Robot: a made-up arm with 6 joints. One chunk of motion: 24 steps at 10 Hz.
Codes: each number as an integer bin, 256 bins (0 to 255) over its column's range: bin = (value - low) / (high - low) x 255, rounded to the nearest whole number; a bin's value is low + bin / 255 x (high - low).
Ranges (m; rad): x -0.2..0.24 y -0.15..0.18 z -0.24..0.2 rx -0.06..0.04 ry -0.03..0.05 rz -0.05..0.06
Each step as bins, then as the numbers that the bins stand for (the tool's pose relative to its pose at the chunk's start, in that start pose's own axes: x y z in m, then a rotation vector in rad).
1 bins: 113 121 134 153 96 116
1 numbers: -0.0050 0.0066 -0.0088 0.0000 0.0001 0.0000
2 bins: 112 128 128 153 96 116
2 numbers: -0.0067 0.0156 -0.0191 0.0000 0.0001 0.0000
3 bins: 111 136 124 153 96 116
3 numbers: -0.0085 0.0260 -0.0260 0.0000 0.0001 0.0000
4 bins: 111 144 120 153 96 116
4 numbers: -0.0085 0.0364 -0.0329 0.0000 0.0001 0.0000
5 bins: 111 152 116 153 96 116
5 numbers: -0.0085 0.0467 -0.0398 0.0000 0.0001 0.0000
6 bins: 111 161 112 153 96 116
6 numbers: -0.0085 0.0584 -0.0467 0.0000 0.0001 0.0000
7 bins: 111 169 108 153 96 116
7 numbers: -0.0085 0.0687 -0.0536 0.0000 0.0001 0.0000
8 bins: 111 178 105 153 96 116
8 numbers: -0.0085 0.0804 -0.0588 0.0000 0.0001 0.0000
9 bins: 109 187 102 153 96 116
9 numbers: -0.0119 0.0920 -0.0640 0.0000 0.0001 0.0000
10 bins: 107 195 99 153 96 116
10 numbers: -0.0154 0.1024 -0.0692 0.0000 0.0001 0.0000
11 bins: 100 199 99 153 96 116
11 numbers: -0.0275 0.1075 -0.0692 0.0000 0.0001 0.0000
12 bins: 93 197 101 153 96 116
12 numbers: -0.0395 0.1049 -0.0657 0.0000 0.0001 0.0000
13 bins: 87 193 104 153 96 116
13 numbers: -0.0499 0.0998 -0.0605 0.0000 0.0001 0.0000
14 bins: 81 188 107 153 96 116
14 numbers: -0.0602 0.0933 -0.0554 0.0000 0.0001 0.0000
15 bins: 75 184 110 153 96 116
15 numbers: -0.0706 0.0881 -0.0502 0.0000 0.0001 0.0000
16 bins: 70 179 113 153 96 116
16 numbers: -0.0792 0.0816 -0.0450 0.0000 0.0001 0.0000
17 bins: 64 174 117 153 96 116
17 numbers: -0.0896 0.0752 -0.0381 0.0000 0.0001 0.0000
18 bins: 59 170 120 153 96 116
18 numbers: -0.0982 0.0700 -0.0329 0.0000 0.0001 0.0000
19 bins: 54 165 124 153 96 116
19 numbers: -0.1068 0.0635 -0.0260 0.0000 0.0001 0.0000
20 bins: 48 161 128 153 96 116
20 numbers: -0.1172 0.0584 -0.0191 0.0000 0.0001 0.0000
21 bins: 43 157 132 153 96 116
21 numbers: -0.1258 0.0532 -0.0122 0.0000 0.0001 0.0000
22 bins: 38 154 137 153 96 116
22 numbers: -0.1344 0.0493 -0.0036 0.0000 0.0001 0.0000
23 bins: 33 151 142 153 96 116
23 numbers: -0.1431 0.0454 0.0050 0.0000 0.0001 0.0000
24 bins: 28 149 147 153 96 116
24 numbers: -0.1517 0.0428 0.0136 0.0000 0.0001 0.0000
